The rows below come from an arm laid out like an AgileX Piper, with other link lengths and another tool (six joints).
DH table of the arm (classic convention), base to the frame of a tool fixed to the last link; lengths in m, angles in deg. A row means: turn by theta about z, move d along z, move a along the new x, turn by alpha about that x. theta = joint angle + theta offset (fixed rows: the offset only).
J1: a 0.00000, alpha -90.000, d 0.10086, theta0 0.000
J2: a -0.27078, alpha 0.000, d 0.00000, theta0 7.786
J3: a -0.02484, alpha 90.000, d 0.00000, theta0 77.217
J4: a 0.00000, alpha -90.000, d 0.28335, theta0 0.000
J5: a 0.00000, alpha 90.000, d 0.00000, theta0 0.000
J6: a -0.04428, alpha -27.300, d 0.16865, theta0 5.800
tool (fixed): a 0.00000, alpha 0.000, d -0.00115, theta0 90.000
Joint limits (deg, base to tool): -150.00..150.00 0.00..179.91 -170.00..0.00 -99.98..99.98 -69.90..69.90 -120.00..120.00
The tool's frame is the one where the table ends.
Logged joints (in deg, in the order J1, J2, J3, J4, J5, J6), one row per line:
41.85, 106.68, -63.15, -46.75, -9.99, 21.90
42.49, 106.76, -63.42, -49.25, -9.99, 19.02
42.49, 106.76, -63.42, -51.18, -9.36, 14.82
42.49, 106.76, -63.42, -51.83, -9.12, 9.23
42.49, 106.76, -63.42, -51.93, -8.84, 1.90
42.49, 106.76, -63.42, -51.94, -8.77, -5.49
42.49, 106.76, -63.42, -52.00, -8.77, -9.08
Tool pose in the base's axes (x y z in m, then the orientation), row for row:
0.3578, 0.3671, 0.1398, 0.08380, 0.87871, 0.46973, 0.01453
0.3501, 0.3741, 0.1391, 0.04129, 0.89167, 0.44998, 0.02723
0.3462, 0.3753, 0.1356, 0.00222, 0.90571, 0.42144, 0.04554
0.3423, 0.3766, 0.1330, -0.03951, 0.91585, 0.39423, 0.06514
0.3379, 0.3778, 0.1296, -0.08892, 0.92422, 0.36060, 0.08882
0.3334, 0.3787, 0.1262, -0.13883, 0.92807, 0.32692, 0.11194
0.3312, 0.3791, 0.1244, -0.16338, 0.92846, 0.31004, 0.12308
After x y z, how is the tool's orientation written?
As a quaternion, x y z w.
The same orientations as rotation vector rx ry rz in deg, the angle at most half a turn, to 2 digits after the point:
14.95, 156.72, 83.78
7.31, 157.78, 79.62
0.39, 158.46, 73.74
-6.83, 158.35, 68.16
-15.16, 157.56, 61.48
-23.35, 156.10, 54.99
-27.31, 155.17, 51.82

